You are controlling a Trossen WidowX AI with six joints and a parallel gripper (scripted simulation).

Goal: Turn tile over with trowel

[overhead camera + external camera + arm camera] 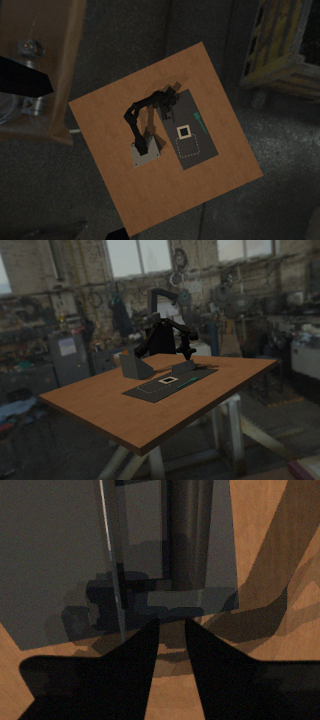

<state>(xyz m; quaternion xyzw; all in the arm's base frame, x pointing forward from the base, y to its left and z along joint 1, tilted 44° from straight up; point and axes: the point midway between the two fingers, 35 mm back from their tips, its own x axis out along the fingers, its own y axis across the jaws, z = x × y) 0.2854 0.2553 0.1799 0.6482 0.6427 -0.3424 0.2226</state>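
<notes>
My gripper tip is 10 mm short of the trowel, 60 mm to the left of it and 40 mm above it. Round my gripper tip: green flat tool (250 mm ahead, 240 mm to the right, 60 mm below); tile (90 mm ahead, 290 mm to the right, 60 mm below).
</notes>
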